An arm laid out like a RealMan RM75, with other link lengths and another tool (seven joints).
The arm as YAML. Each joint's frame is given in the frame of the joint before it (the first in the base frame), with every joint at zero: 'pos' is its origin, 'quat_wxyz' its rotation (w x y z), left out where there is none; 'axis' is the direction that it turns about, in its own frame. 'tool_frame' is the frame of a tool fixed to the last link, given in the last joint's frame.
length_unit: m
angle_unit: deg
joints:
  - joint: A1
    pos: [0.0, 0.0, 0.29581]
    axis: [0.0, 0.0, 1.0]
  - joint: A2
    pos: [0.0, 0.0, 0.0]
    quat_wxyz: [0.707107, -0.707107, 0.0, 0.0]
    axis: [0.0, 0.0, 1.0]
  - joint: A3
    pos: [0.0, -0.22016, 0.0]
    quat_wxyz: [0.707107, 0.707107, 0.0, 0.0]
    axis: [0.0, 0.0, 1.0]
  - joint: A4
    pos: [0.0, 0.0, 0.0]
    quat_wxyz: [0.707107, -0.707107, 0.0, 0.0]
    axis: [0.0, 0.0, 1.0]
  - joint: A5
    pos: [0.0, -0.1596, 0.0]
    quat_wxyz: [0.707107, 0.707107, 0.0, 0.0]
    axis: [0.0, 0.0, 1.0]
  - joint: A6
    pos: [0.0, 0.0, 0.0]
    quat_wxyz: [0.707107, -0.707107, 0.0, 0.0]
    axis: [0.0, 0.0, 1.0]
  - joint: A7
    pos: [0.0, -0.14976, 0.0]
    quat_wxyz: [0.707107, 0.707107, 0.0, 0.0]
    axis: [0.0, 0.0, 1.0]
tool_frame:
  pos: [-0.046, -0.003, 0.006]
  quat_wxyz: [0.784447, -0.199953, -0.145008, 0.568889]
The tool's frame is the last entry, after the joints.
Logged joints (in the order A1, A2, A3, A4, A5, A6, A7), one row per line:
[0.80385, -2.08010, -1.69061, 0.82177, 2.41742, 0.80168, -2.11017]
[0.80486, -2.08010, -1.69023, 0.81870, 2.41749, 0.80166, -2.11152]
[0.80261, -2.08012, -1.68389, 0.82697, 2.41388, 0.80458, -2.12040]
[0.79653, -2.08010, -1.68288, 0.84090, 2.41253, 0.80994, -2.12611]
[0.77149, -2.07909, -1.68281, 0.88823, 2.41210, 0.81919, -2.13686]
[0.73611, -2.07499, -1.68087, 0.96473, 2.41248, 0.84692, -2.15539]
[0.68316, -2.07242, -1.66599, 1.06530, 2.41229, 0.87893, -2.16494]
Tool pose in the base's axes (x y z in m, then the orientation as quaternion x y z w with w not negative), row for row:
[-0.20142, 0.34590, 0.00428, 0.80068, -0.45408, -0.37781, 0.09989]
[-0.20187, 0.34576, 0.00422, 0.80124, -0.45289, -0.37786, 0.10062]
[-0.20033, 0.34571, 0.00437, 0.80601, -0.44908, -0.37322, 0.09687]
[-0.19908, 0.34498, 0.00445, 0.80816, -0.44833, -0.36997, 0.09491]
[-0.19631, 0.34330, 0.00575, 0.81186, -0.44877, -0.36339, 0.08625]
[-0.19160, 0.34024, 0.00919, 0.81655, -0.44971, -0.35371, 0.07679]
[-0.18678, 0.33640, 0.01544, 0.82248, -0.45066, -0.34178, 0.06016]
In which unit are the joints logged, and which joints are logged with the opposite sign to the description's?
The joints are logged in radians. Opposite sign: A1, A3.
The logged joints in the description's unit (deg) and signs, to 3 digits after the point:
[-46.057, -119.181, 96.865, 47.084, 138.508, 45.933, -120.904]
[-46.115, -119.181, 96.843, 46.908, 138.512, 45.932, -120.981]
[-45.986, -119.182, 96.480, 47.382, 138.305, 46.099, -121.490]
[-45.638, -119.181, 96.422, 48.180, 138.228, 46.406, -121.817]
[-44.203, -119.123, 96.418, 50.892, 138.203, 46.936, -122.433]
[-42.176, -118.888, 96.307, 55.275, 138.225, 48.525, -123.495]
[-39.142, -118.741, 95.454, 61.037, 138.214, 50.359, -124.042]

